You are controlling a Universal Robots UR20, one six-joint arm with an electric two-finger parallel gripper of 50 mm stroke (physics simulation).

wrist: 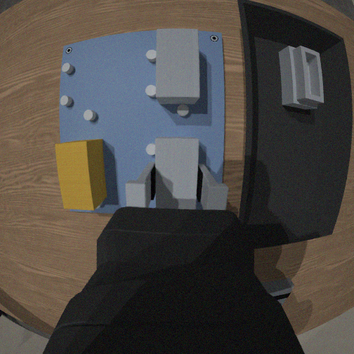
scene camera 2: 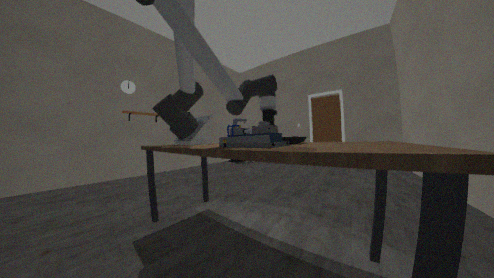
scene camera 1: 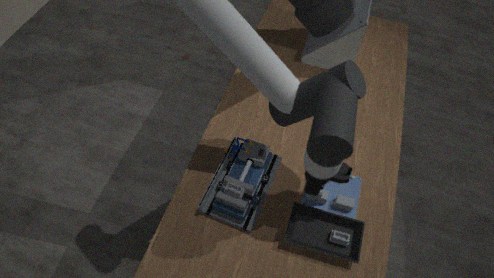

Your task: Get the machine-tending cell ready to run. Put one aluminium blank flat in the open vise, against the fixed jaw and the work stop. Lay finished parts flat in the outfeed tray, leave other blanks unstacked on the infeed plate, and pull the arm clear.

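Frame: origin at the arm's base, x back, y down, z right, level; millimetres.
Where they show: gripper, fingertip midpoint: (scene camera 1: 317, 195); arm's base at its link origin: (scene camera 2: 188, 130) (scene camera 1: 332, 18).
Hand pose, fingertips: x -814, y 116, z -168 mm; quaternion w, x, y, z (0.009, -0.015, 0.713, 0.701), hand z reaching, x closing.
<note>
Each offset is from my fingertips to the top centre of the thing. "spot": to the spot under its first point.
My gripper (wrist: 175, 174) (scene camera 1: 315, 191) points down at the infeed plate (wrist: 115, 70) (scene camera 1: 353, 185), its pads against both long sides of a grey aluminium blank (wrist: 177, 160) near the plate's edge. I see no clear gap under this blank. A second grey blank @[dy -22, dx +6, dz -94 mm] (wrist: 177, 65) (scene camera 1: 343, 202) lies apart from it, beside pins on the plate. A finished part @[dy -25, dx -118, dz -110 mm] (wrist: 309, 77) (scene camera 1: 340, 237) with a pocket lies in the black outfeed tray (wrist: 250, 115) (scene camera 1: 302, 231). The vise @[dy -77, dx -50, dz +258 mm] (scene camera 1: 232, 204) (scene camera 2: 250, 141) has a light pocketed part @[dy -93, dx -118, dz +256 mm] (scene camera 1: 235, 188) at its jaws; its exact seating is unclear.
A yellow block (wrist: 80, 175) sits at the infeed plate's left corner, overhanging its edge in the wrist view. Small upright pins (wrist: 90, 115) stand on the plate. The outfeed tray's raised wall runs close beside the plate. A blue bracket @[spot: dy +2, dx +87, dz +322 mm] (scene camera 1: 240, 145) stands at the vise's far end.
</note>
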